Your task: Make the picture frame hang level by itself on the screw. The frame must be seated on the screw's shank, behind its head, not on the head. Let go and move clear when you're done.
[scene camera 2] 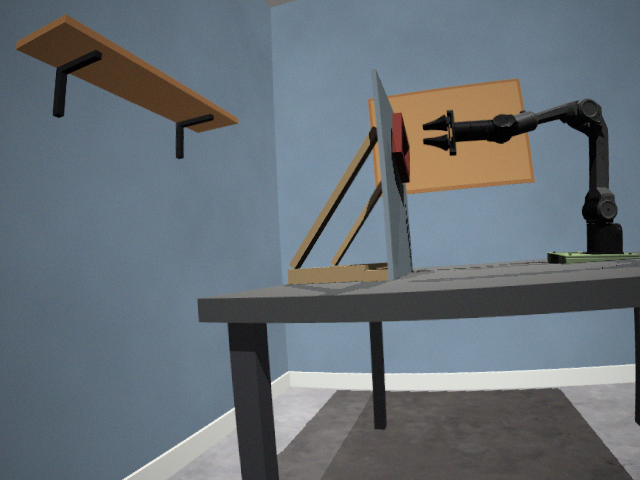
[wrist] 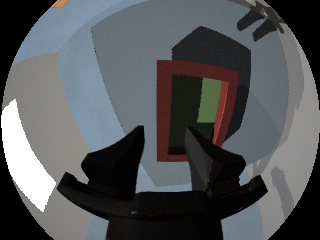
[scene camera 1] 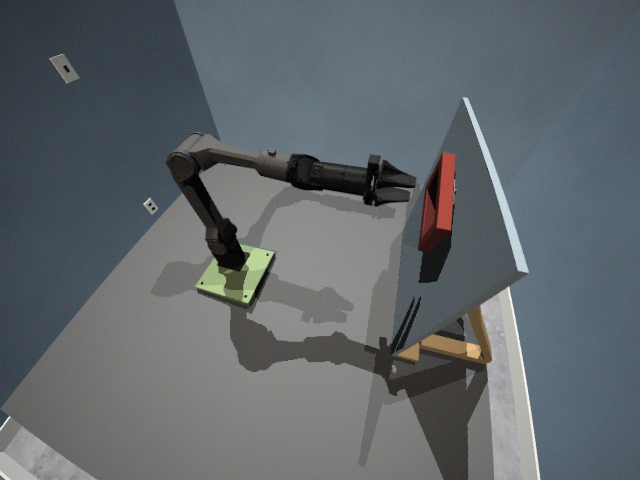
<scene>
My gripper shows in scene camera 2 [423,134], in the wrist view and in scene camera 1. One and the same spot on a grey upright panel: [wrist: 127,47] is [scene camera 1: 472,236]. The same spot on my gripper: [wrist: 112,171] is [scene camera 1: 376,188].
</scene>
